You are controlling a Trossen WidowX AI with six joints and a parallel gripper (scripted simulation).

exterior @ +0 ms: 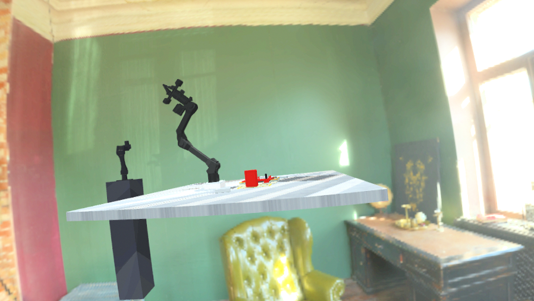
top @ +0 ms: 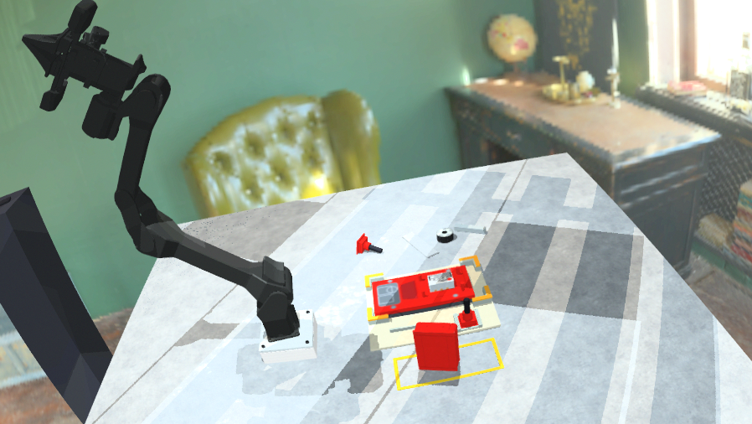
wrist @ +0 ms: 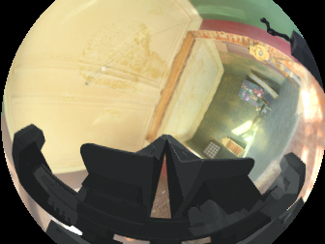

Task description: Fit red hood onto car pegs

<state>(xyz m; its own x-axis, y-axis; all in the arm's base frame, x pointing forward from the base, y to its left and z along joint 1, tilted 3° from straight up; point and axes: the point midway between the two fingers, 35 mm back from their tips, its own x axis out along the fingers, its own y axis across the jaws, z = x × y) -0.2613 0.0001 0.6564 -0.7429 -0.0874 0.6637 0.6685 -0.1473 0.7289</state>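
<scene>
Right now the red hood is 670 mm below my gripper tip, 530 mm ahead of it and 140 mm to the right of it. Also, from my gripper tip: black upright stick (690 mm below, 620 mm ahead, 50 mm to the right); then black wheel (710 mm below, 690 mm ahead, 260 mm to the left); then grey engine block (700 mm below, 610 mm ahead, 70 mm to the left).
</scene>
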